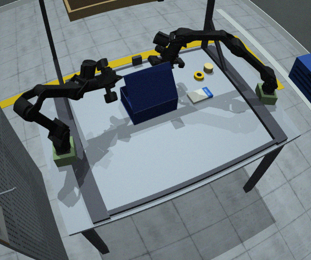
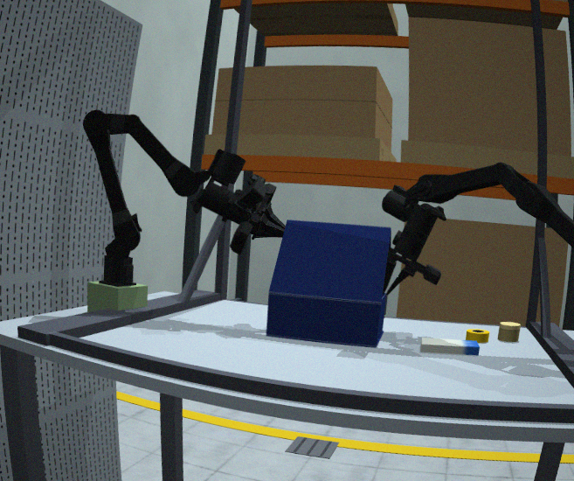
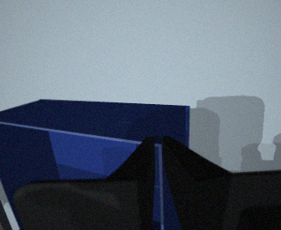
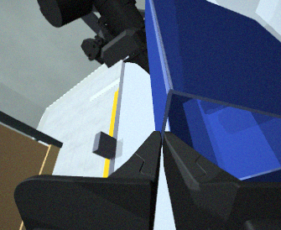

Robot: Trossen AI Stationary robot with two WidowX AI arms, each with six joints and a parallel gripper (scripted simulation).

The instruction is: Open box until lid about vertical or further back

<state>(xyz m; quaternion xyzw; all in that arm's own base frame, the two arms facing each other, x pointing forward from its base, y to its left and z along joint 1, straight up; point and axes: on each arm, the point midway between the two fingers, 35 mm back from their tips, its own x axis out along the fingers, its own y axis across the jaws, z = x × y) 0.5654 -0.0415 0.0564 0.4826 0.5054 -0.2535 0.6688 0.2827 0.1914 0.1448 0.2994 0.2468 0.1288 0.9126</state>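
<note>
Now: the lid flap 14 cm to the left of my right hand and 1 cm behind it. Round my right hand: yellow ring 46 cm to the left, 20 cm below, 8 cm behind; tan cylinder 54 cm to the left, 18 cm below, 11 cm behind.
</note>
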